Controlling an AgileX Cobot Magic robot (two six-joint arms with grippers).
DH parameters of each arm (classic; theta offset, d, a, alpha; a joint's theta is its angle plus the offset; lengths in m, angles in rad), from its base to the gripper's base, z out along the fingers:
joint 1: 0 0.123 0 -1.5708
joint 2: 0.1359 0 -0.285 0
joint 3: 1.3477 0 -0.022 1.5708
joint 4: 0 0.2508 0 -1.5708
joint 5: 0 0 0.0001 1.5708
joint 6: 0 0.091 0 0
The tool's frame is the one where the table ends.
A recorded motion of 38 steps. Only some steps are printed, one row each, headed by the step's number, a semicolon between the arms.
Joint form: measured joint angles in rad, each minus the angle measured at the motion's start. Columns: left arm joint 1, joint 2, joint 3, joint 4, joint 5, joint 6; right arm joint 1, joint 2, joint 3, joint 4, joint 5, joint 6.
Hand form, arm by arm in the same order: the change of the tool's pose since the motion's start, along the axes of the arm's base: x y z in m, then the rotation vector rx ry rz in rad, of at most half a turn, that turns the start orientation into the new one. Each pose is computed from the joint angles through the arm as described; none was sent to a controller.
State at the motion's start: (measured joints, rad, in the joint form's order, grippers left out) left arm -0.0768 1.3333 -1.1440 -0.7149 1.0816 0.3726; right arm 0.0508 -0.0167 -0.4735 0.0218 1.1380 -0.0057
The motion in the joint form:
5: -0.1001 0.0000 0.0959 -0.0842 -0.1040 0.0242; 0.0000 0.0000 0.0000 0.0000 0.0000 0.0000
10: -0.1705 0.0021 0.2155 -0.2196 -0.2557 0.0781; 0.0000 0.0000 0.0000 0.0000 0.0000 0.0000
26: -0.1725 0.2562 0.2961 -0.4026 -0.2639 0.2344; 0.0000 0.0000 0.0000 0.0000 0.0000 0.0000
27: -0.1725 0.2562 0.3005 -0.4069 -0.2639 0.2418; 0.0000 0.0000 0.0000 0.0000 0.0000 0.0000
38: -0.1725 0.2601 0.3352 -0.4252 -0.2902 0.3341; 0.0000 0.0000 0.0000 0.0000 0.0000 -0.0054
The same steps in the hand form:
5: -0.0071 -0.0268 -0.0210 -0.0611 0.0138 -0.0337; 0.0000 0.0000 0.0000 0.0000 0.0000 0.0000
10: -0.0128 -0.0441 -0.0466 -0.1373 0.0184 0.0069; 0.0000 0.0000 0.0000 0.0000 0.0000 0.0000
26: 0.0099 -0.0565 -0.1297 -0.1679 0.2670 0.0111; 0.0000 0.0000 0.0000 0.0000 0.0000 0.0000
27: 0.0092 -0.0565 -0.1305 -0.1685 0.2669 0.0087; 0.0000 0.0000 0.0000 0.0000 0.0000 0.0000
38: 0.0054 -0.0545 -0.1397 -0.1407 0.2297 -0.0234; 0.0000 0.0000 0.0000 -0.0046 -0.0003 0.0029

